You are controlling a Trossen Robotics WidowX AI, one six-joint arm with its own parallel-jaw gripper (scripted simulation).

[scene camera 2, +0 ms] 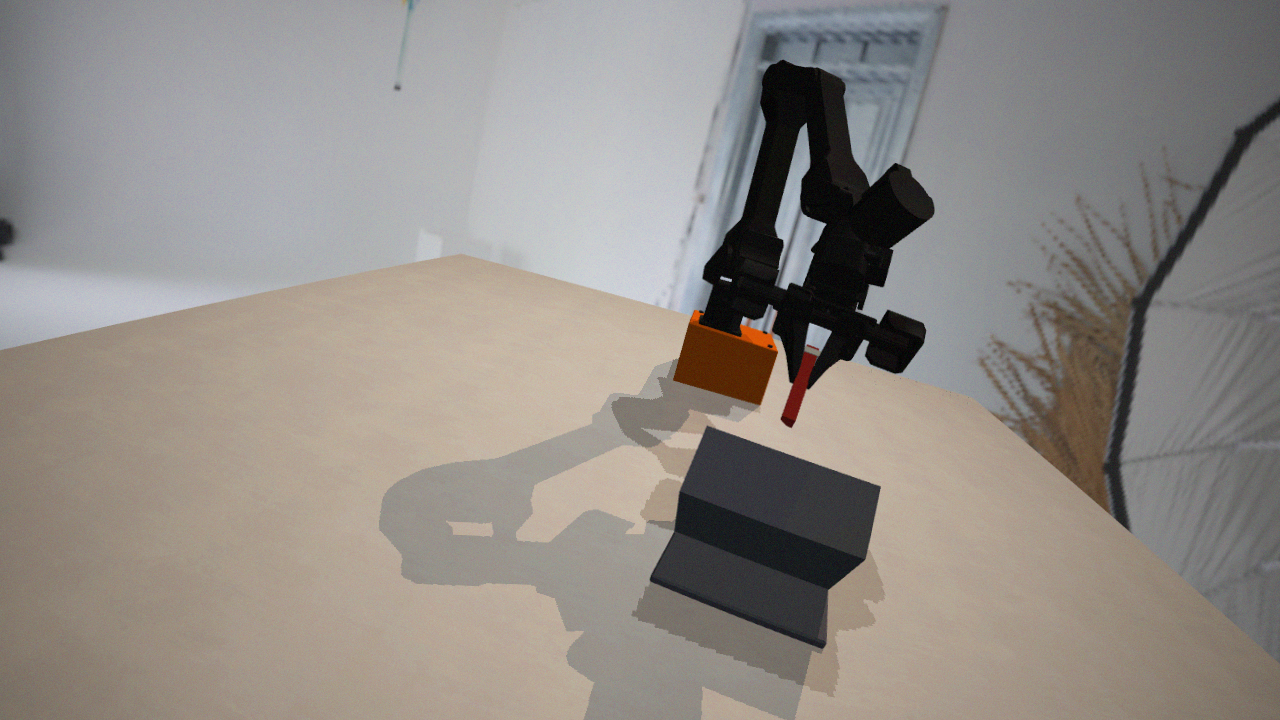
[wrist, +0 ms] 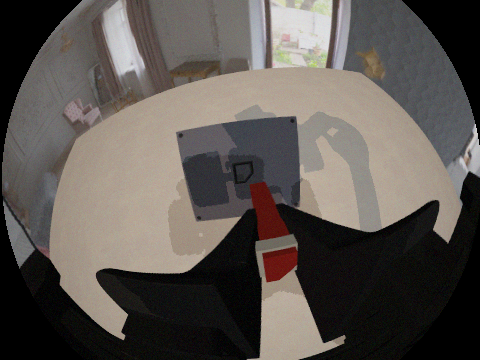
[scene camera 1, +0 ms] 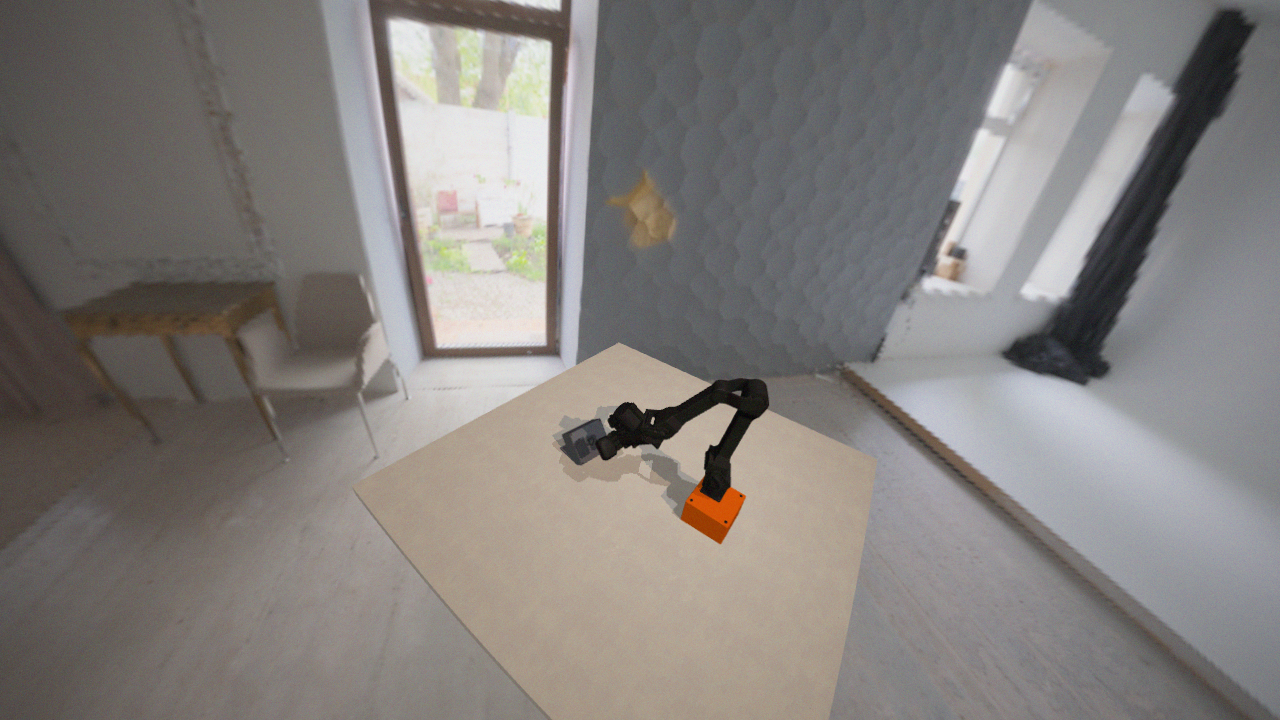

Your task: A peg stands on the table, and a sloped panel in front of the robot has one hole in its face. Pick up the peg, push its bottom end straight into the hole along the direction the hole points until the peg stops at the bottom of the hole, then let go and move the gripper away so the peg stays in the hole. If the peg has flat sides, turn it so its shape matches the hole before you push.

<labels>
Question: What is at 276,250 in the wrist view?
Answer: A red peg.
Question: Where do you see a sloped dark grey panel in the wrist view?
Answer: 207,153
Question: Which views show the red peg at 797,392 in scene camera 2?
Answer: Scene camera 2 and the wrist view only.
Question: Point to a sloped dark grey panel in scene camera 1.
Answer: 580,450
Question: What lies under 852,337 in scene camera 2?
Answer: My gripper.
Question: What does my gripper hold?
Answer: A red peg.
</labels>
